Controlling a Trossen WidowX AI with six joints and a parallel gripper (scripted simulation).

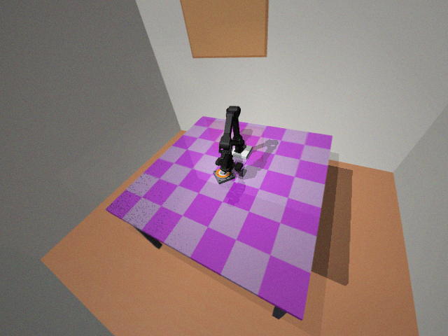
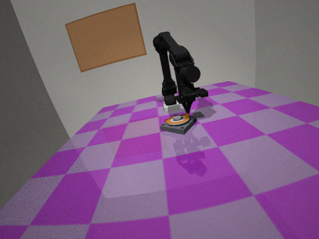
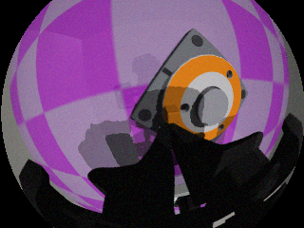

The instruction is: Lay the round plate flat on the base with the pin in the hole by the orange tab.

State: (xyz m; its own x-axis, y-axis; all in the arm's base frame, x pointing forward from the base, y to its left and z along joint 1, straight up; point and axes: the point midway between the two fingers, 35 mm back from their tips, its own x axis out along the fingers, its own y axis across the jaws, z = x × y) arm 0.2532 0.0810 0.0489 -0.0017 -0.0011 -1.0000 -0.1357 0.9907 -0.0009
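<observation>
Now: gripper tip 50 mm to the left of the dark square base, 20 mm short of it and 20 mm above it.
</observation>
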